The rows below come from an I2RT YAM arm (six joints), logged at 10 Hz.
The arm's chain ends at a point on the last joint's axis. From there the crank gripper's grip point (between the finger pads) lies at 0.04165 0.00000 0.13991 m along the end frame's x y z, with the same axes.
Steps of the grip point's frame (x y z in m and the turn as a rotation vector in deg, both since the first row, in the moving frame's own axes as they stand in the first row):
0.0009, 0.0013, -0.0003, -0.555, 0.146, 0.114
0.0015, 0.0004, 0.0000, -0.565, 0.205, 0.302
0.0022, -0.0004, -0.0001, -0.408, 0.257, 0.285
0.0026, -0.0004, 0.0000, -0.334, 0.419, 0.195
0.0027, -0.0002, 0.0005, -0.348, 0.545, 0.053
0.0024, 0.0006, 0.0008, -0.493, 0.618, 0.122
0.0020, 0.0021, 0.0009, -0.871, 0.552, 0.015
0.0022, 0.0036, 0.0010, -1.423, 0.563, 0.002
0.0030, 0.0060, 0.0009, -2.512, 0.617, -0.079
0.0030, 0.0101, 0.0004, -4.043, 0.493, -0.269
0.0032, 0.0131, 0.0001, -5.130, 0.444, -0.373
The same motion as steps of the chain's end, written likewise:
0.0005, -0.0001, -0.0002, -0.555, 0.146, 0.114
0.0010, -0.0012, 0.0002, -0.565, 0.205, 0.302
0.0016, -0.0016, 0.0001, -0.408, 0.257, 0.285
0.0016, -0.0014, 0.0003, -0.334, 0.419, 0.195
0.0014, -0.0011, 0.0009, -0.348, 0.545, 0.053
0.0009, -0.0007, 0.0013, -0.493, 0.618, 0.122
0.0007, 0.0000, 0.0013, -0.871, 0.552, 0.015
0.0008, 0.0001, 0.0015, -1.423, 0.563, 0.002
0.0015, -0.0001, 0.0015, -2.512, 0.617, -0.079
0.0018, 0.0004, 0.0011, -4.043, 0.493, -0.269
0.0021, 0.0009, 0.0010, -5.130, 0.444, -0.373

